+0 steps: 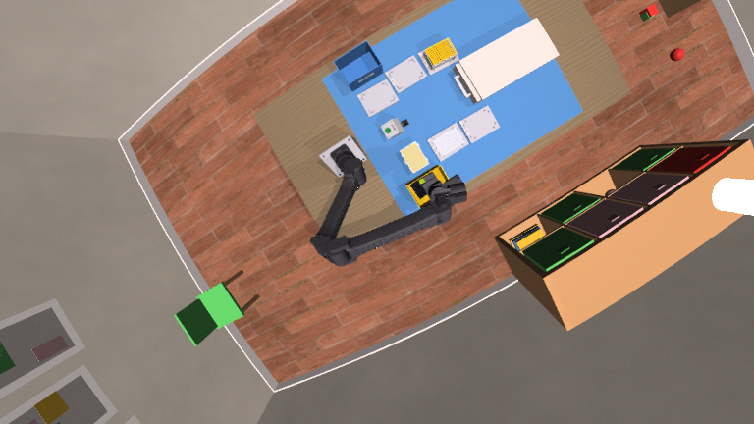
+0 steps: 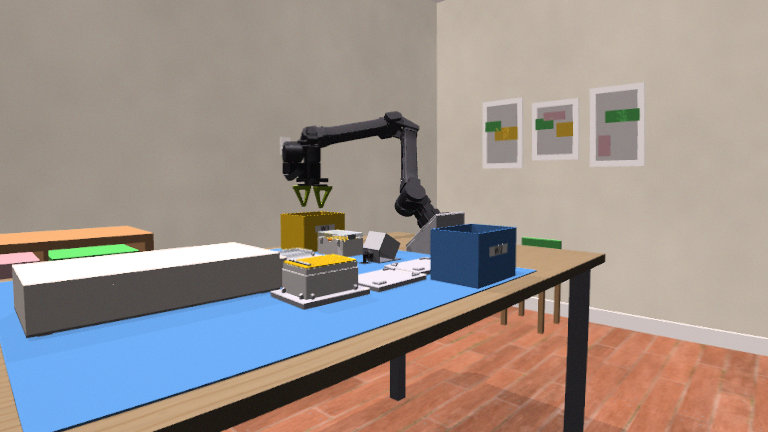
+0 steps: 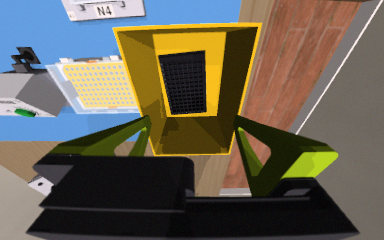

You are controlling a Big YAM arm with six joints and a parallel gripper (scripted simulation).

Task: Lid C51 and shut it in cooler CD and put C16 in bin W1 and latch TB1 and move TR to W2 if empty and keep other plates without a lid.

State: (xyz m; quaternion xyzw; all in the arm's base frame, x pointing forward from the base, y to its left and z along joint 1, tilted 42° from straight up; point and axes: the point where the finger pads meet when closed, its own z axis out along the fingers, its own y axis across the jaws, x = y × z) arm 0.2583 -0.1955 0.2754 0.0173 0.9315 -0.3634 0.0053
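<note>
Right now my hand is 32 cm to the right of the green DONE key, 8 cm above it and 2 cm past it. Round my hand: yellow bin W1: 11 cm below; black plate: 14 cm below, 1 cm to the left, 1 cm behind; tip box TB1: 15 cm to the left, 11 cm below, 1 cm ahead.
</note>
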